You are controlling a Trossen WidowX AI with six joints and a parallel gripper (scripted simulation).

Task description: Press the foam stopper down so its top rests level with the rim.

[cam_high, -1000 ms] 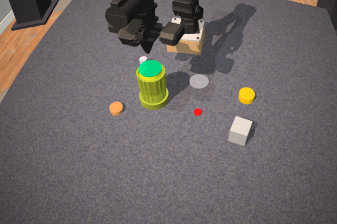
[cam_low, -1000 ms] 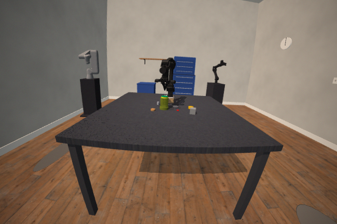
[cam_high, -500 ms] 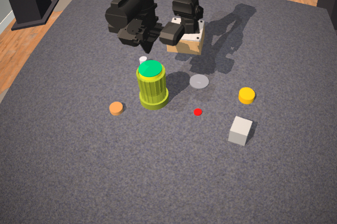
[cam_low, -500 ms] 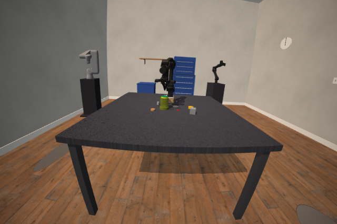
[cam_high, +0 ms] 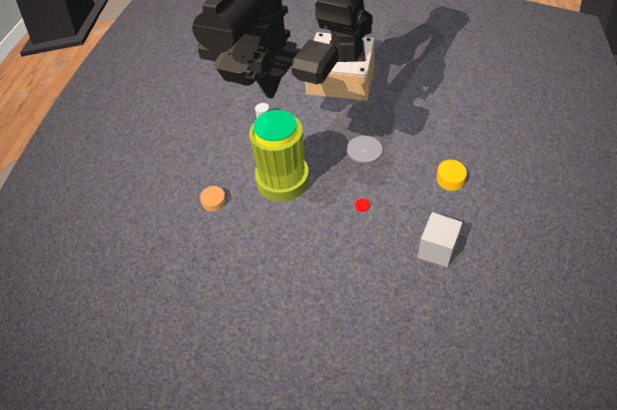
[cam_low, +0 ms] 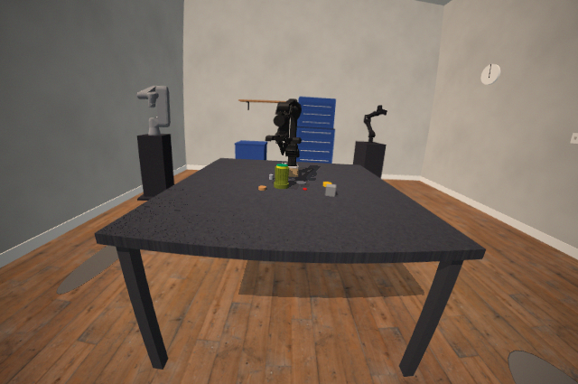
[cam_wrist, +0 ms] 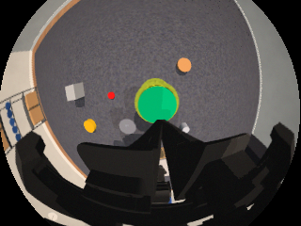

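My gripper is now 100 mm above the green foam stopper. Also, from my hand: red dot (210 mm below, 120 mm to the left, 60 mm ahead); then grey disc (210 mm below, 130 mm to the left, 60 mm behind); then orange disc (210 mm below, 110 mm to the right, 40 mm ahead).
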